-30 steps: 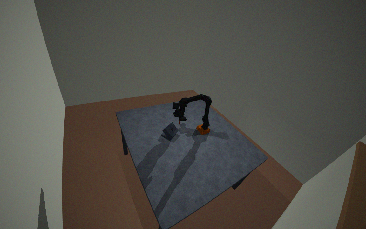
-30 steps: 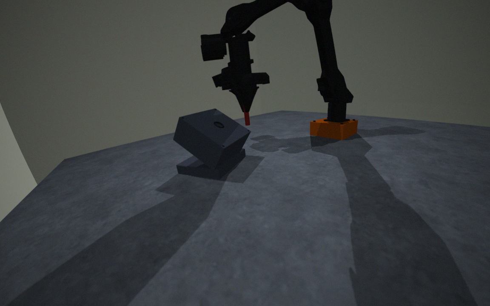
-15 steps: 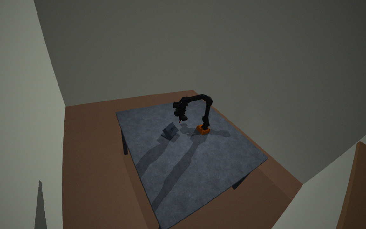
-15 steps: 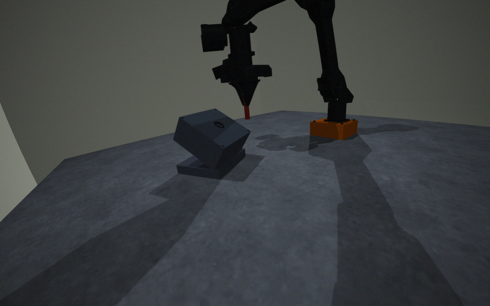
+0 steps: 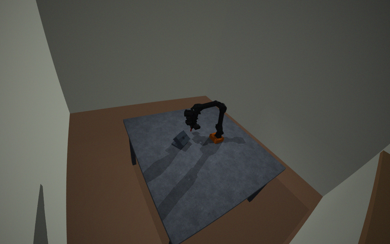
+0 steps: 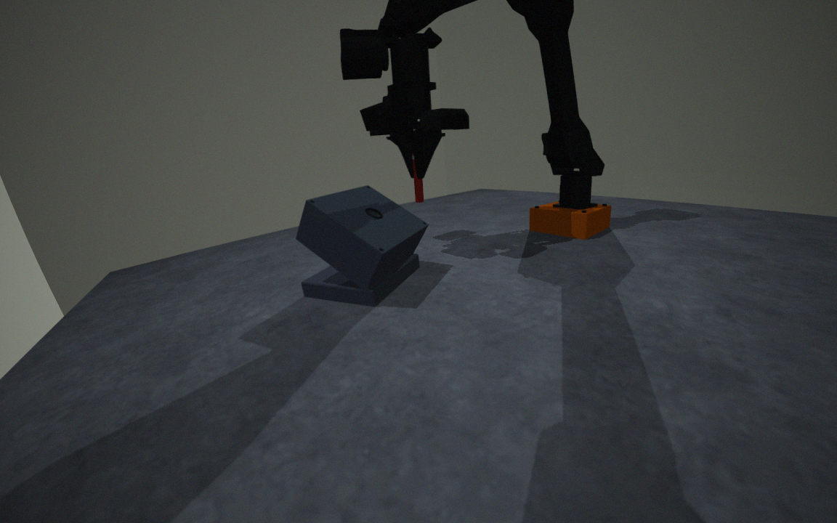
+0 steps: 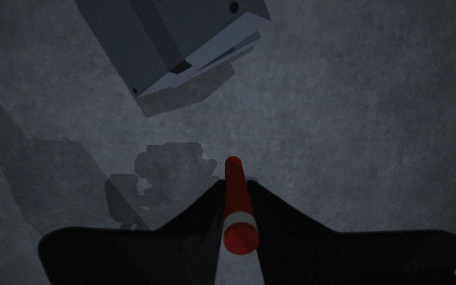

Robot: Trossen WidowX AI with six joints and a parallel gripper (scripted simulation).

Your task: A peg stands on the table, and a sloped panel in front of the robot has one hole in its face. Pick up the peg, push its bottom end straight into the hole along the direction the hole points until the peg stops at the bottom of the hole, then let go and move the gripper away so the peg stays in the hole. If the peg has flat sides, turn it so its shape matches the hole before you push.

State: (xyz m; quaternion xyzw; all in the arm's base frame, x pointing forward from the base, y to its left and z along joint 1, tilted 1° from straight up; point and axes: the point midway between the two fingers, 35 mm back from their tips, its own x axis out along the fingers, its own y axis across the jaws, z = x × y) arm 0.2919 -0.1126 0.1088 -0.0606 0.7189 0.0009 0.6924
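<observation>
The dark grey sloped panel lies 13 cm ahead of my gripper tip, 7 cm to the left of it and 5 cm below it. Round my gripper tip: red round peg: 2 cm above.
</observation>
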